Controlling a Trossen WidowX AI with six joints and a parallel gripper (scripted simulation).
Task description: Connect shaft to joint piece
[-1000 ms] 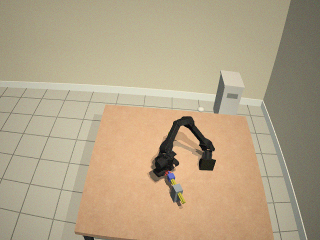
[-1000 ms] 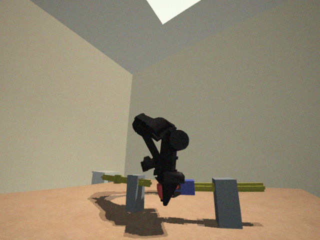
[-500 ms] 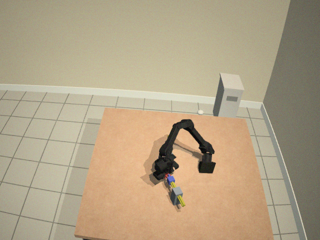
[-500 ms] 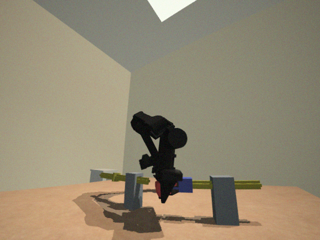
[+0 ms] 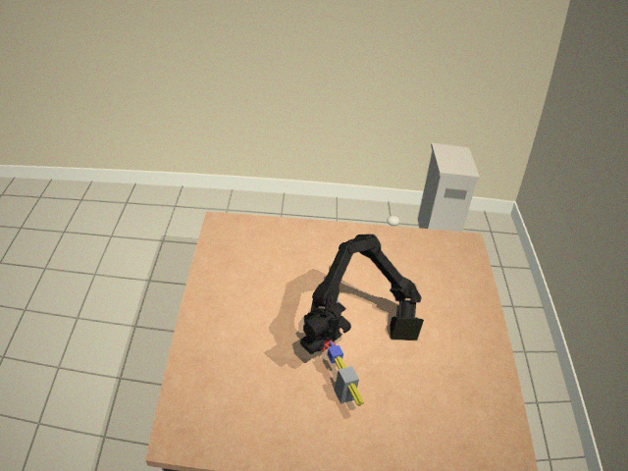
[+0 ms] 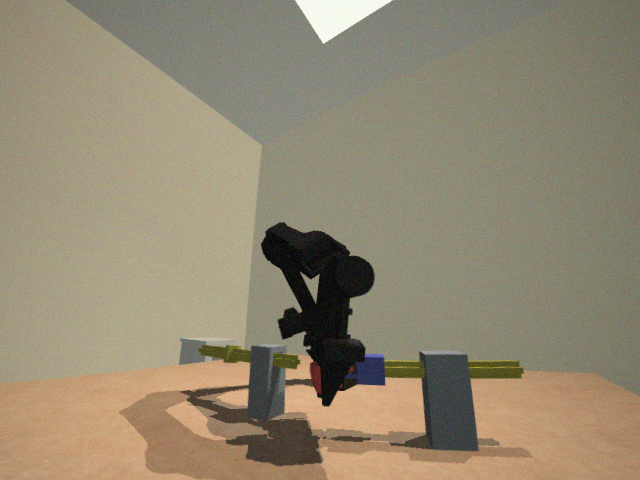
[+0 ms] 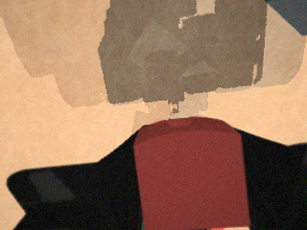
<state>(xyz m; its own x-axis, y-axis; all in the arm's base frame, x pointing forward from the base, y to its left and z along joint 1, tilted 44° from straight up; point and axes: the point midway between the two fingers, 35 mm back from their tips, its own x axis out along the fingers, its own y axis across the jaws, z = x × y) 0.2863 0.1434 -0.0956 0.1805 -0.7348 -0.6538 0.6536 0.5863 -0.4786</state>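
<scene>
My gripper tip is now 4 cm below the red joint piece, 1 cm to the right of it and 1 cm past it.
</scene>
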